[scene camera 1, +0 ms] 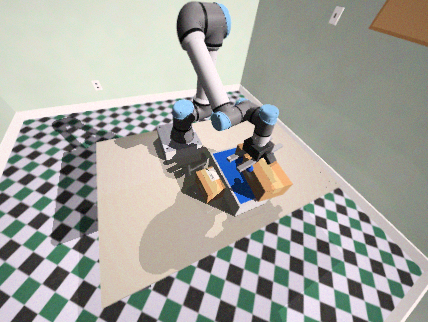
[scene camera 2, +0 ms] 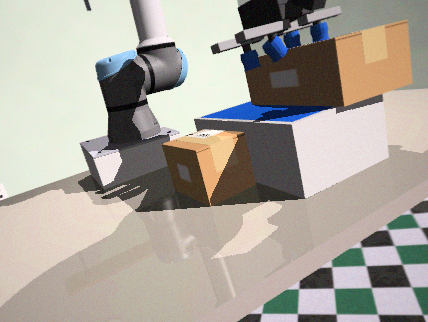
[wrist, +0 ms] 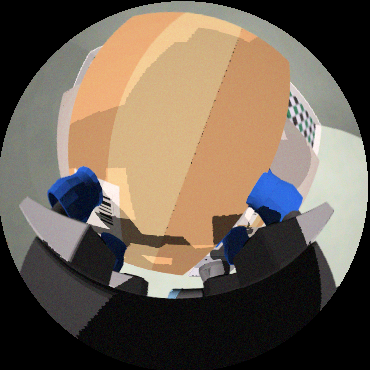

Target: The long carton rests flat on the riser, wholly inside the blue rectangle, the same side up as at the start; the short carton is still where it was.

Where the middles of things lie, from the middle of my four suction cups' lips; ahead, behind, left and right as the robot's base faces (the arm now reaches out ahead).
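Long carton [scene camera 2: 340,71]: my suction cup 50 mm short of it, 20 mm to the right of it, 60 mm above it. From my suction cup: riser with blue rectangle [scene camera 2: 302,150] 20 mm behind, 60 mm to the right, 170 mm below; short carton [scene camera 2: 210,166] 70 mm behind, 210 mm to the right, 180 mm below.
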